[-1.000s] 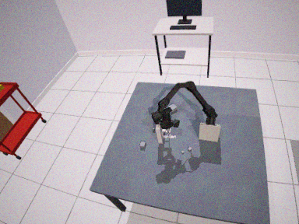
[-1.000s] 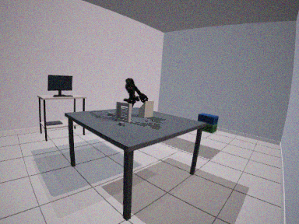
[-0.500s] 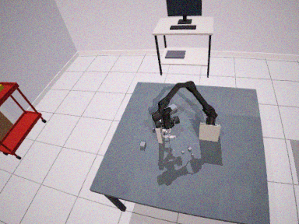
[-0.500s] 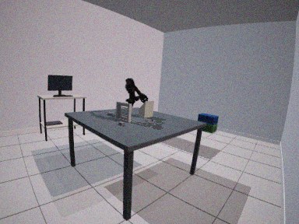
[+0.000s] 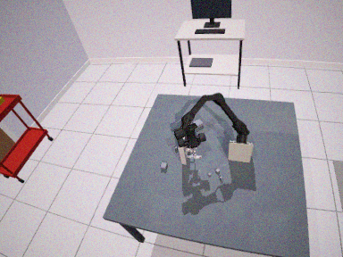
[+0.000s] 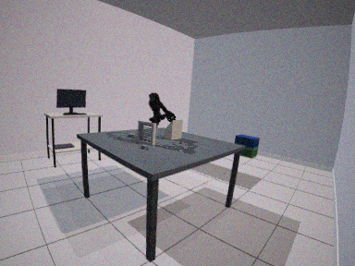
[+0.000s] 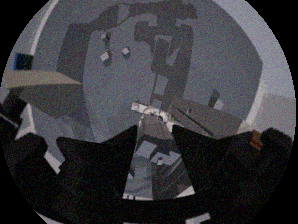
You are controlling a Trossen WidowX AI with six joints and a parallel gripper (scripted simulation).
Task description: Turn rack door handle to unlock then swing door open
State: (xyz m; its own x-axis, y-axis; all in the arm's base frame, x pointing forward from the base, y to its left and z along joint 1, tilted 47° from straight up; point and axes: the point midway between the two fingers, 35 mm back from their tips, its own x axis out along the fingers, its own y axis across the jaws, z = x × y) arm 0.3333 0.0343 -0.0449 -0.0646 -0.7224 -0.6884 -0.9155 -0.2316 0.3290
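The metallic handle is 1 cm to the right of my gripper tip and 3 cm below it. Round my gripper tip: grey block (21 cm ahead, 10 cm to the left, 13 cm below).
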